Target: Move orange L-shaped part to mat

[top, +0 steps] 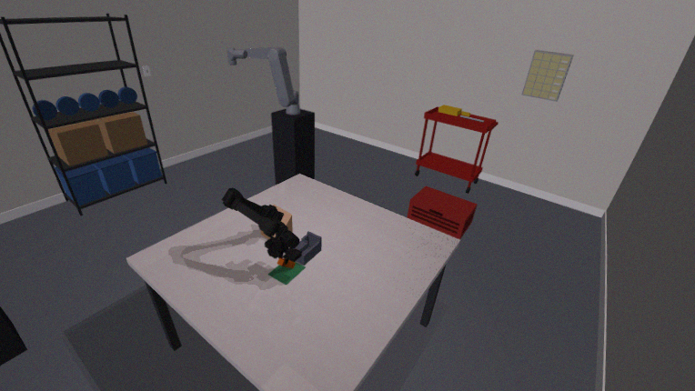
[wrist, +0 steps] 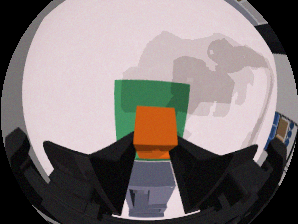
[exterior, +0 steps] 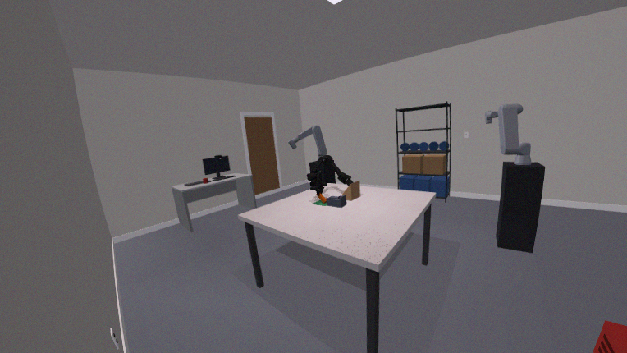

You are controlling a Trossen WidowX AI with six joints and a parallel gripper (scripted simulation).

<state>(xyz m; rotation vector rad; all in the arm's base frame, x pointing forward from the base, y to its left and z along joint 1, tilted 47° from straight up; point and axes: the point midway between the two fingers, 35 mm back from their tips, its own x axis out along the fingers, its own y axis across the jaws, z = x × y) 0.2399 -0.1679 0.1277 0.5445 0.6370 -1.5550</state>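
My gripper tip is now 3 cm to the right of the orange L-shaped part, 3 cm above it and 2 cm past it. The rest, counted from my gripper tip: green mat (9 cm below, 2 cm to the left).
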